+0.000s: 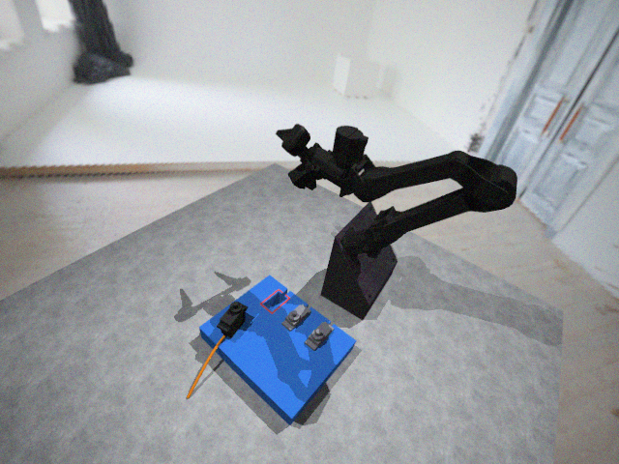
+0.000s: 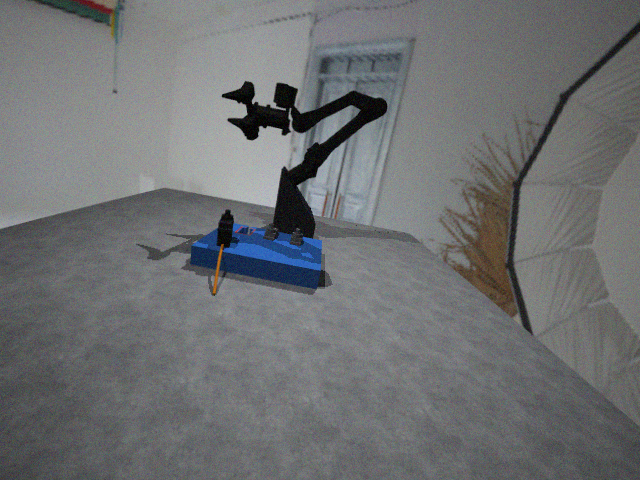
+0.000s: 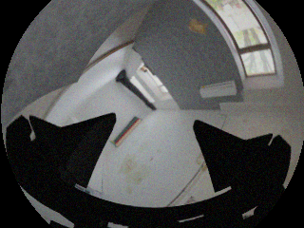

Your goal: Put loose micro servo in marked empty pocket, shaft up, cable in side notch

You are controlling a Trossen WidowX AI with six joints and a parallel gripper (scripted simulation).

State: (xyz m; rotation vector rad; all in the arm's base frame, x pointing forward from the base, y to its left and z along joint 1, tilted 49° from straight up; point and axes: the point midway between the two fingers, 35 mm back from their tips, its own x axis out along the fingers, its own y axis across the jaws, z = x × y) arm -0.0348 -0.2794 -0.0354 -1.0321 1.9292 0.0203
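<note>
My gripper tip is now 36 cm above the blue deck, 32 cm short of it and 19 cm to the right of it.
</note>
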